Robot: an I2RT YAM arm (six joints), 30 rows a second.
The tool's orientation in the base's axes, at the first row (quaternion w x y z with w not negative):
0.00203, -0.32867, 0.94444, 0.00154
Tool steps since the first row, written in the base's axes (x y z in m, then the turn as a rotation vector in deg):
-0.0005, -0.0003, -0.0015, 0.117, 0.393, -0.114
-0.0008, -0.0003, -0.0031, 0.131, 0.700, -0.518
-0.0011, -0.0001, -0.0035, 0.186, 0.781, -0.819
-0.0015, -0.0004, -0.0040, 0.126, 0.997, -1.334
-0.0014, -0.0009, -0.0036, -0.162, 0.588, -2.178
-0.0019, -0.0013, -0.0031, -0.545, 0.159, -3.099
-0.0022, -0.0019, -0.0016, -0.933, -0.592, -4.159
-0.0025, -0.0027, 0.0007, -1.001, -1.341, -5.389
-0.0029, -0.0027, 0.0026, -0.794, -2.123, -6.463
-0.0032, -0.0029, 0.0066, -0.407, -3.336, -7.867
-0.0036, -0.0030, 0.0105, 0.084, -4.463, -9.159
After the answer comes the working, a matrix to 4 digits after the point.
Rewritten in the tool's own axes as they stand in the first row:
0.0006, 0.0001, 0.0015, -0.335, 0.235, 0.116
0.0008, 0.0003, 0.0031, -0.535, 0.467, 0.521
0.0009, 0.0006, 0.0035, -0.627, 0.495, 0.823
0.0014, 0.0006, 0.0040, -0.711, 0.701, 1.339
0.0017, 0.0002, 0.0036, -0.227, 0.558, 2.180
0.0023, 0.0002, 0.0031, 0.344, 0.458, 3.098
0.0029, -0.0001, 0.0016, 1.119, 0.109, 4.154
0.0036, -0.0006, -0.0007, 1.643, -0.438, 5.380
0.0039, -0.0003, -0.0026, 1.972, -1.182, 6.452
0.0043, -0.0003, -0.0066, 2.428, -2.375, 7.852
0.0046, -0.0001, -0.0105, 2.749, -3.565, 9.140

The tool's axes in the first row as the columns of a matrix, in the base's axes (rounded; the answer above uses it unrounded):
-0.7839, -0.6208, 0.0028
-0.6208, 0.7839, 0.0042
-0.0048, 0.0016, -1.0000

